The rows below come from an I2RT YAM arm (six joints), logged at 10 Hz.
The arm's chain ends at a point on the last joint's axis. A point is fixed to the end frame.
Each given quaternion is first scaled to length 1.
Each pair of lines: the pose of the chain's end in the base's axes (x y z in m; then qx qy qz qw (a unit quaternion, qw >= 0)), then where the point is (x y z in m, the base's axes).
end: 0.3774 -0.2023 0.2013 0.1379 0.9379 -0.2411 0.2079
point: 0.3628 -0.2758 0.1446
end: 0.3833 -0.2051 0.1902 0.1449 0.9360 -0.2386 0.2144
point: 0.3690 -0.2782 0.1329
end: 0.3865 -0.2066 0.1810 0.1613 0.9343 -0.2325 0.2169
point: 0.3711 -0.2783 0.1222
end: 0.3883 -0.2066 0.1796 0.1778 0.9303 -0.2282 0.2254
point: 0.3726 -0.2773 0.1196
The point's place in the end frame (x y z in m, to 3 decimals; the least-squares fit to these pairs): 0.027 -0.045 0.078
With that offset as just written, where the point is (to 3 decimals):
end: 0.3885 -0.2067 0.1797 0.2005 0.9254 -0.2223 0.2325
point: 0.372 -0.276 0.118
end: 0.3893 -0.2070 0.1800 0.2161 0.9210 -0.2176 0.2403
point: 0.373 -0.275 0.117
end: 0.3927 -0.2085 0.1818 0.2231 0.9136 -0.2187 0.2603
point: 0.378 -0.277 0.119
